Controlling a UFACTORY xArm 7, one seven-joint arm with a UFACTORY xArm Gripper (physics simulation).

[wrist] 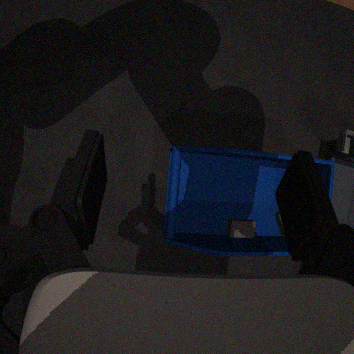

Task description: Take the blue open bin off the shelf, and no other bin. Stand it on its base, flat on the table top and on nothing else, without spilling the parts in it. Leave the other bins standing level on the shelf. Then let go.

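Frame: origin at the arm's base, x ahead, y left, z up, level; metres.
Seen in the pictures: gripper, between the fingertips: (197, 162).
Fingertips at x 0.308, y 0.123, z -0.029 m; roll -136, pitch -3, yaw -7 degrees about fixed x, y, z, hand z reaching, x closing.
Offsets run from my fingertips to a thing's middle. "spot": to the spot under its first point. Level surfaces: height alone.
The blue open bin @(dx +0.083, dy -0.045, dz -0.170 m) (215, 187) is right of centre in the wrist view, its open top facing the camera. It looks upright on the dark grey surface, though its underside is hidden. A small grey-brown part @(dx +0.084, dy -0.082, dz -0.197 m) (242, 228) lies inside near the lower wall, and a second part shows beside the right finger, mostly hidden. My gripper (197, 162) is open with nothing between its fingers. The left finger is clear of the bin's left end; the right finger covers part of its right end in the view. How high the fingers are above the bin is hard to tell.
A small pale grey bracket-like piece @(spot: dx +0.210, dy +0.016, dz -0.153 m) (346, 142) and a grey panel @(dz -0.202 m) (344, 187) show at the right edge, beside the bin's right end. A wood-coloured edge (345, 4) shows at the top right corner. Dark arm shadows cross the surface. Other bins do not show.
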